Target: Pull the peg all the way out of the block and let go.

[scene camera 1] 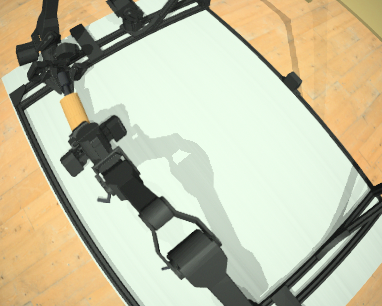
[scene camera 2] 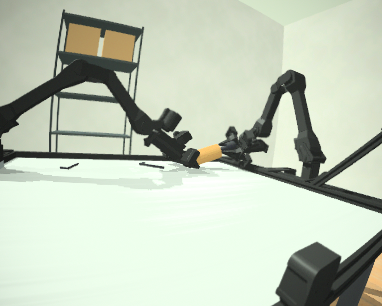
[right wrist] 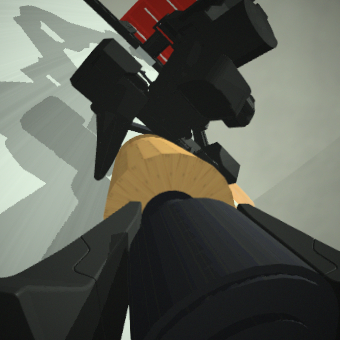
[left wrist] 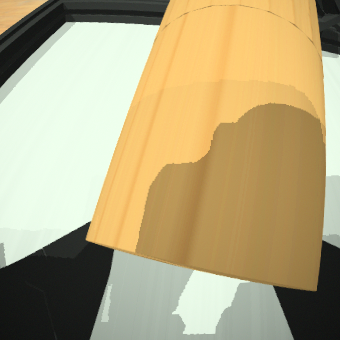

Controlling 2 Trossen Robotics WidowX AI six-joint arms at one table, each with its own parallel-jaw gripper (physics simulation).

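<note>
A round wooden block (scene camera 1: 74, 111) (scene camera 2: 209, 153) (left wrist: 215, 100) (right wrist: 170, 175) is held above the table, its axis tilted a little in scene camera 2. A dark cylindrical peg (scene camera 1: 65, 86) (right wrist: 210, 250) runs into the hole in the block's end; how deep it sits is hidden. My left gripper (scene camera 1: 84, 125) (scene camera 2: 194, 158) (left wrist: 189, 227) is shut on the block near its other end, with a finger on each side. My right gripper (scene camera 2: 234, 149) (right wrist: 188, 213) is shut on the peg, its fingertips close to the block's end face.
A white table (scene camera 1: 240, 120) (scene camera 2: 150, 225) lies under both arms, with a black frame rail (scene camera 1: 65, 200) along its edge. In scene camera 2 a camera housing (scene camera 2: 310, 270) stands at the lower right and a shelf unit (scene camera 2: 97, 61) with boxes stands behind.
</note>
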